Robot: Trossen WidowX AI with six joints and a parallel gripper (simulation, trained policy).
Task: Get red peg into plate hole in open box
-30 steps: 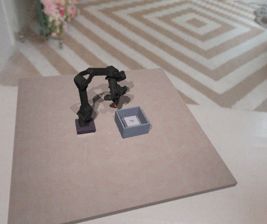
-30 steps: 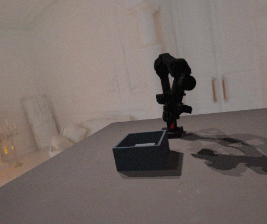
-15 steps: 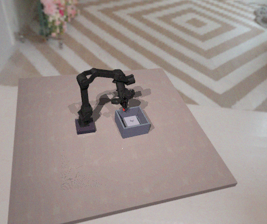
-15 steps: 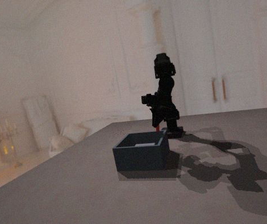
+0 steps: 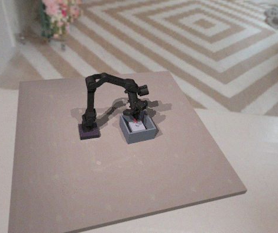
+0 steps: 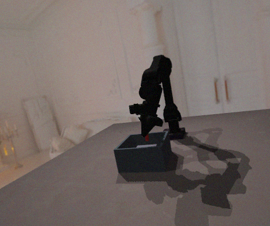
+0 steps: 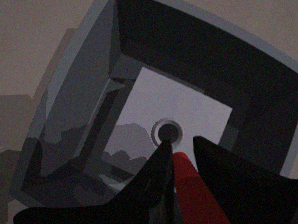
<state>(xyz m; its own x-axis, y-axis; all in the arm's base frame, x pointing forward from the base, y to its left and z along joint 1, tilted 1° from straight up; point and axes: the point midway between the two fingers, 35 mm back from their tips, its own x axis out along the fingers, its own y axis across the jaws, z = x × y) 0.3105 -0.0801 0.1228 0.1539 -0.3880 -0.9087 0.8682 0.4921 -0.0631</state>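
My gripper tip is 1 cm past the red peg, 2 cm to the right of it and 2 cm below it. From my gripper tip the other things lie so: grey-blue box (9 cm below); then pale plate (7 cm below).
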